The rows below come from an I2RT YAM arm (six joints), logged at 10 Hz.
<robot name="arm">
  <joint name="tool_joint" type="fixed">
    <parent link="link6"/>
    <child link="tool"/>
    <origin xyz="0 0 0" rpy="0 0 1.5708"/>
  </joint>
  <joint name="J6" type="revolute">
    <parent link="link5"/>
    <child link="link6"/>
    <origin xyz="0.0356 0 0.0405" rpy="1.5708 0 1.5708"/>
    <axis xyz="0 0 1"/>
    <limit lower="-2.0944" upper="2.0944"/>
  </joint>
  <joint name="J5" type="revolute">
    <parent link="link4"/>
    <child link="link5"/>
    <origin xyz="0.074 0.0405 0.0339" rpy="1.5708 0 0"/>
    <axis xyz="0 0 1"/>
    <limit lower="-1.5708" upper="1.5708"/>
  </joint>
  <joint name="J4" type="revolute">
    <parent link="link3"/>
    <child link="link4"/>
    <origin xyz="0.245 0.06 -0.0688"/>
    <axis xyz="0 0 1"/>
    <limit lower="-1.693" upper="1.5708"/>
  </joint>
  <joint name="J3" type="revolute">
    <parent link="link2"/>
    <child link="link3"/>
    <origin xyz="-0.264 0 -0.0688" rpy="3.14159 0 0"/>
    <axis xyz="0 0 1"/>
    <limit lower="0" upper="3.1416"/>
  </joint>
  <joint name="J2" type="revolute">
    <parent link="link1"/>
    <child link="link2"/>
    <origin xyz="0.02 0.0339 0.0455" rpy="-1.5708 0 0"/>
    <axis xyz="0 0 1"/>
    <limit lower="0" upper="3.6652"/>
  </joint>
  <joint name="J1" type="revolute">
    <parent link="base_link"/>
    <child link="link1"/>
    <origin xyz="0 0 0.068"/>
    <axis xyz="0 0 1"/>
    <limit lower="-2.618" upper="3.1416"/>
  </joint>
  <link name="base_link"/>
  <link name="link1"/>
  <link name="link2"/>
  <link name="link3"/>
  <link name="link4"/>
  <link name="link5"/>
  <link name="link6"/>
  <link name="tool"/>
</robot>
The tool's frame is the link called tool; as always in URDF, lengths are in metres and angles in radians.
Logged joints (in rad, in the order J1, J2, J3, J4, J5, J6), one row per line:
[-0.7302 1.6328 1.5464 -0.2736 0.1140 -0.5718]
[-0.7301 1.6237 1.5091 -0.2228 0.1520 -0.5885]
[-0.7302 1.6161 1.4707 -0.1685 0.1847 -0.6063]
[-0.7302 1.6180 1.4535 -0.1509 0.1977 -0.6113]
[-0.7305 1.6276 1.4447 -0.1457 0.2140 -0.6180]
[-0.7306 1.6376 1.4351 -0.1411 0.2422 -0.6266]
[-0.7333 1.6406 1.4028 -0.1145 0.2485 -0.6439]
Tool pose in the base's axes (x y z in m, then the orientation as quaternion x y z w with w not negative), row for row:
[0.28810 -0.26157 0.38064 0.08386 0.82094 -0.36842 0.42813]
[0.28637 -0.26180 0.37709 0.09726 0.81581 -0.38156 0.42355]
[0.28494 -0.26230 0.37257 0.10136 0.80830 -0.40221 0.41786]
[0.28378 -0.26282 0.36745 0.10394 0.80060 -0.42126 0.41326]
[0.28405 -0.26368 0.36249 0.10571 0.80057 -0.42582 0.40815]
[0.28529 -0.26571 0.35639 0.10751 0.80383 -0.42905 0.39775]
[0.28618 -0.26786 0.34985 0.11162 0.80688 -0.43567 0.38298]
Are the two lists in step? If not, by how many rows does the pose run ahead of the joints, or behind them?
The pose runs 1 row behind the joints: the pose in row i belongs to the joints in row i - 1.
